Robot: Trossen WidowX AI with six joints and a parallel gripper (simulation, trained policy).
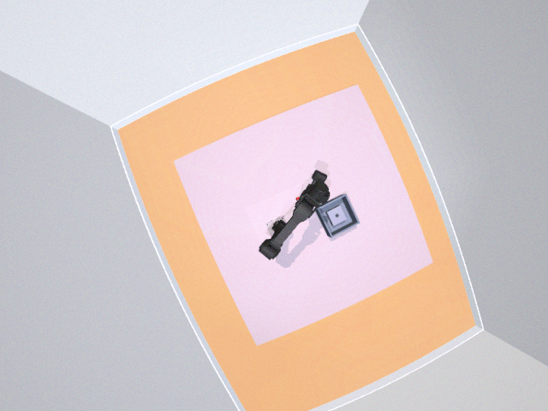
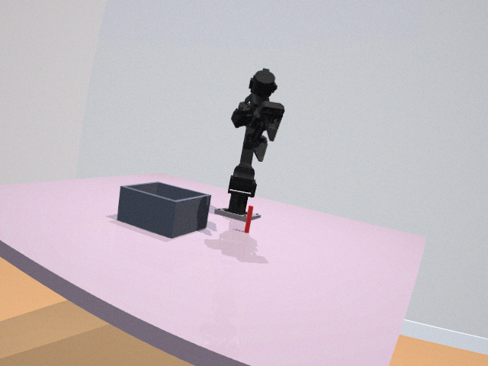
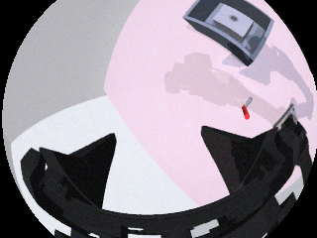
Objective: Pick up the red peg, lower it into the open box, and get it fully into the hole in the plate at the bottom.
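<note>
My gripper tip is 9 cm past the red peg, 6 cm to the left of it and 21 cm above it. Also, from my gripper tip: grey box 10 cm ahead, 24 cm to the right, 23 cm below; then pale plate 10 cm ahead, 24 cm to the right, 21 cm below.
</note>
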